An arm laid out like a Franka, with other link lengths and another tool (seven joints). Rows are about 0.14 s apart.
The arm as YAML. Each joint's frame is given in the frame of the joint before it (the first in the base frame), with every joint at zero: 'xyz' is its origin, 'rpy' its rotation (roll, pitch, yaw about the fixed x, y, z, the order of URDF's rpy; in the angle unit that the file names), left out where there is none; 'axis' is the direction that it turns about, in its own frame. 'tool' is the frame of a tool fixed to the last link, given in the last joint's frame.
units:
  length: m
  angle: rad
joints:
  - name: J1
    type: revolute
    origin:
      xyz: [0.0, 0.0, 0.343]
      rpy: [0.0, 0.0, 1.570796]
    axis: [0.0, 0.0, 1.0]
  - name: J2
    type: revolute
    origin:
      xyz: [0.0, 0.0, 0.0]
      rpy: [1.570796, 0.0, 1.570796]
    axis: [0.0, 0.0, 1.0]
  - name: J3
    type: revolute
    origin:
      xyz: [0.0, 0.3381, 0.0]
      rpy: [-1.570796, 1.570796, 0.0]
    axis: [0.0, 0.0, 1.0]
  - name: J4
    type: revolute
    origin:
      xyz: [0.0, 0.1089, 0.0]
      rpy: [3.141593, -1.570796, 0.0]
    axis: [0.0, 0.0, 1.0]
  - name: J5
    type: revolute
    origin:
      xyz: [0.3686, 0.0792, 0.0]
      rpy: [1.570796, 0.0, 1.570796]
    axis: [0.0, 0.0, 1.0]
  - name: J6
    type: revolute
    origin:
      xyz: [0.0, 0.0, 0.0]
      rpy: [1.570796, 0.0, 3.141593]
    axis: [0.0, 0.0, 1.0]
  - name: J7
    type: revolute
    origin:
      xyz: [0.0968, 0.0, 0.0]
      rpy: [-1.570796, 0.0, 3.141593]
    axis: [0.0, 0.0, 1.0]
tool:
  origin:
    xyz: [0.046, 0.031, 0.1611]
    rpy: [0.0, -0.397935, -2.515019]
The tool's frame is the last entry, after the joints.
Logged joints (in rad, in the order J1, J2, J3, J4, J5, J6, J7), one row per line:
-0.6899 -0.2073 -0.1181 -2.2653 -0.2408 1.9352 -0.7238
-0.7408 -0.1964 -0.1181 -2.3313 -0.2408 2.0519 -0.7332
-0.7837 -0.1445 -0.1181 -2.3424 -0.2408 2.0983 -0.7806
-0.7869 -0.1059 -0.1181 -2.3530 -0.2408 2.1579 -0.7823
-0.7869 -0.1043 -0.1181 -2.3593 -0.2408 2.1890 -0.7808
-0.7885 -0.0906 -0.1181 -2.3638 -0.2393 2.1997 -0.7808
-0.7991 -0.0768 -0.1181 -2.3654 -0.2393 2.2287 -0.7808
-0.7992 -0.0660 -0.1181 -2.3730 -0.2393 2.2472 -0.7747
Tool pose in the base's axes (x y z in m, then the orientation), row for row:
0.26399 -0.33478 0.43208 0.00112 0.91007 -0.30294 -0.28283
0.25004 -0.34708 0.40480 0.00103 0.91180 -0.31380 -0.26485
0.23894 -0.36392 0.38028 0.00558 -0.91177 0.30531 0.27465
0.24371 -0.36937 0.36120 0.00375 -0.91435 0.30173 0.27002
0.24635 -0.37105 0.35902 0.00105 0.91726 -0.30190 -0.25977
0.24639 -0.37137 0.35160 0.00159 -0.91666 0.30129 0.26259
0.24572 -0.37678 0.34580 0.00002 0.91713 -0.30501 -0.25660
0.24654 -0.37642 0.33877 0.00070 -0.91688 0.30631 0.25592
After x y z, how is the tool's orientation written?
As a quaternion, w x y z.
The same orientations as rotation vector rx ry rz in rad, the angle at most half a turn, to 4 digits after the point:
2.8570 -0.9510 -0.8879
2.8626 -0.9852 -0.8315
-2.8543 0.9558 0.8598
-2.8657 0.9457 0.8463
2.8797 -0.9478 -0.8156
-2.8769 0.9456 0.8241
2.8812 -0.9582 -0.8061
-2.8792 0.9619 0.8036

